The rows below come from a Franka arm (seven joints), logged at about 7 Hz.
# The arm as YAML. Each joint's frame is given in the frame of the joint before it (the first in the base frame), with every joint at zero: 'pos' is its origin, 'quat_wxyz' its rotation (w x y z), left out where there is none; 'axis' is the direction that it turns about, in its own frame. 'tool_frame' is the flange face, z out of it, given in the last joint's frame.
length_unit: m
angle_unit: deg
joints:
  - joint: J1
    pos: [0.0, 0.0, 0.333]
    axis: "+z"
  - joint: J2
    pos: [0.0, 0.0, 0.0]
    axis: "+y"
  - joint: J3
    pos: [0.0, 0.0, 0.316]
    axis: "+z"
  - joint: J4
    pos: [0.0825, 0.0, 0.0]
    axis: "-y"
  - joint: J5
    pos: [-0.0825, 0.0, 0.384]
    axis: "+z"
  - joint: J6
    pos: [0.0, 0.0, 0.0]
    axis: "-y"
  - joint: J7
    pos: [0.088, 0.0, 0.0]
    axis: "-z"
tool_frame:
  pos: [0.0, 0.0, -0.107]
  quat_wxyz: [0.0, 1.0, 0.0, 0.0]
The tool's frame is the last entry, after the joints.
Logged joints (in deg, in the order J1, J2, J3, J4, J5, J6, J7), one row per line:
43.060, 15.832, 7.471, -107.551, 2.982, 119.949, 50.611
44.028, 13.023, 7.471, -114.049, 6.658, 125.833, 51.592
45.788, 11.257, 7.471, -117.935, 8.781, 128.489, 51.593
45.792, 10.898, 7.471, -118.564, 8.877, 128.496, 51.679
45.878, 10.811, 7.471, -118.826, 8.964, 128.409, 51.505
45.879, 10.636, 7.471, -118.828, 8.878, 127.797, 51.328
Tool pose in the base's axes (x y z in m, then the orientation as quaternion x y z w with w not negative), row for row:
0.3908, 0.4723, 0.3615, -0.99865, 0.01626, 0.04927, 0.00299
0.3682, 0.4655, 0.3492, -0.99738, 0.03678, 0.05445, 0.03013
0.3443, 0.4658, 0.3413, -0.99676, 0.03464, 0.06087, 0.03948
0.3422, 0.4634, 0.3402, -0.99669, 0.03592, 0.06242, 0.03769
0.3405, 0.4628, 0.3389, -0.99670, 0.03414, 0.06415, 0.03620
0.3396, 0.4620, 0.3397, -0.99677, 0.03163, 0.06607, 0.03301
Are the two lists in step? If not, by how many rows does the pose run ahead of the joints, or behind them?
They are in step.
